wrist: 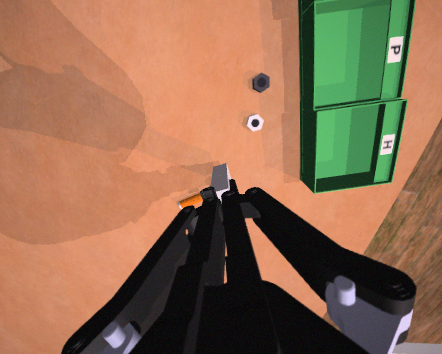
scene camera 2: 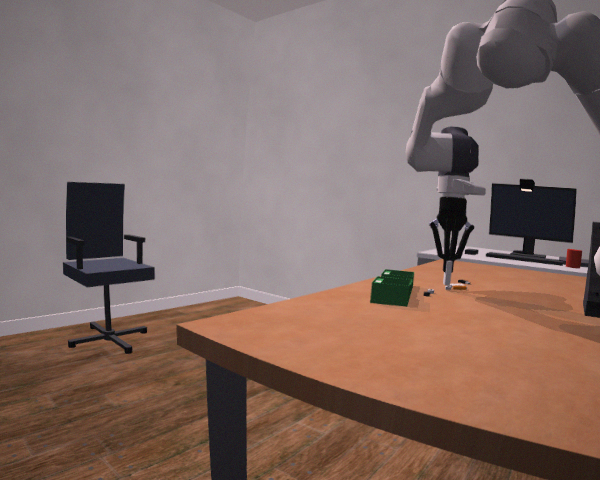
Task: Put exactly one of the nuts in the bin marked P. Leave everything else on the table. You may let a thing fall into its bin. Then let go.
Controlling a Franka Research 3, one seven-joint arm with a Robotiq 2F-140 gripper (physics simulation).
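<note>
A dark nut (wrist: 261,82) (scene camera 2: 426,293) and a silver-white nut (wrist: 255,122) (scene camera 2: 431,290) lie apart on the table, on the gripper's side of the bins. The green bin marked P (wrist: 393,80) is beside the dark nut in the wrist view, with no nut showing in it. My gripper (scene camera 2: 447,286) (wrist: 223,175) is shut with nothing between its fingers. It points down, its tips low by the table, to the side of the silver-white nut. What lies right behind the fingertips is partly hidden.
A green bin marked H (wrist: 385,171) adjoins the P bin. An orange cylinder (wrist: 191,201) (scene camera 2: 459,287) lies close beside the fingertips. A small dark object (scene camera 2: 464,281) lies behind it. A monitor (scene camera 2: 532,212) and a red cup (scene camera 2: 573,258) stand on a desk behind.
</note>
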